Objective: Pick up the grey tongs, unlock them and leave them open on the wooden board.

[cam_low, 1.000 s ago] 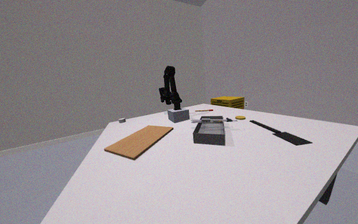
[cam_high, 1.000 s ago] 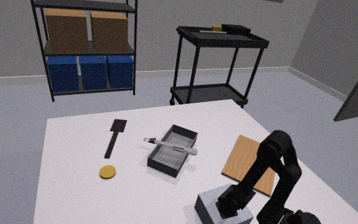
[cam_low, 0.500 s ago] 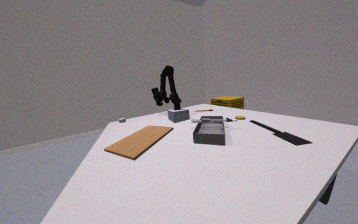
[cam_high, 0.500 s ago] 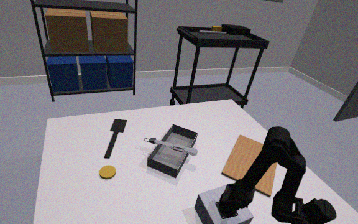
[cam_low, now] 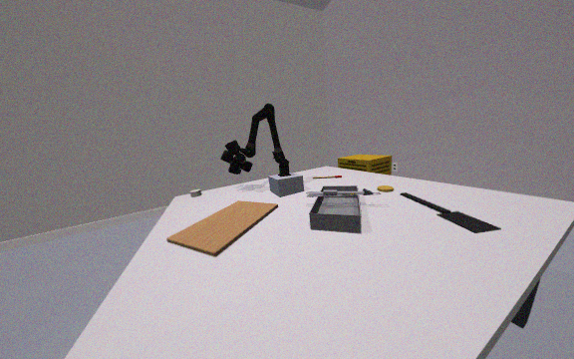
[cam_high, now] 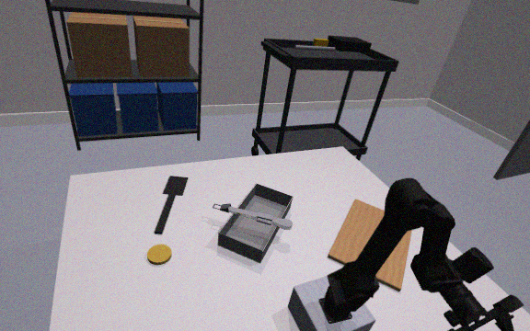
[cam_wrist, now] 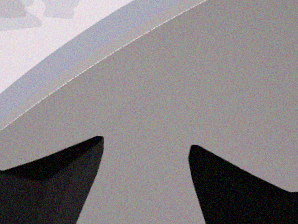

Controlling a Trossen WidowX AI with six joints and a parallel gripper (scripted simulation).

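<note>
My gripper tip is 64 cm short of the roasting tin, 35 cm to the right of it and 15 cm above it. Also, from my gripper tip: black spatula (82 cm ahead, 64 cm to the left, 18 cm below); then yellow disc (68 cm to the left, 55 cm ahead, 17 cm below); then wooden board (51 cm ahead, 17 cm below, 6 cm to the right).
</note>
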